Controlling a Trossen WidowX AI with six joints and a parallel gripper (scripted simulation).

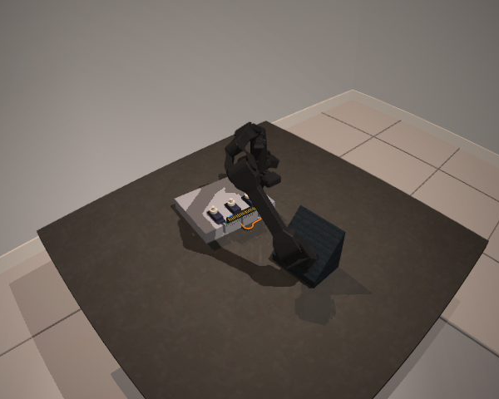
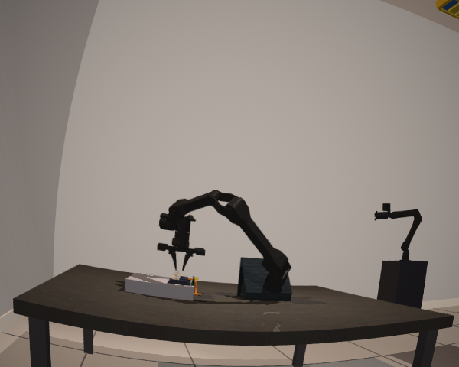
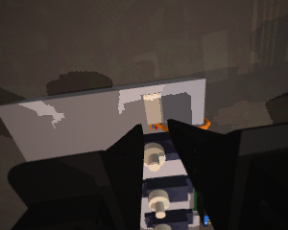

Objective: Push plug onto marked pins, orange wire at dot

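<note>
Now: the blue band 4 cm behind my gripper tip, 17 cm to the left of it and 1 cm below it. Also, from my gripper tip: holder 11 cm ahead, 10 cm to the left, 6 cm below.
</note>
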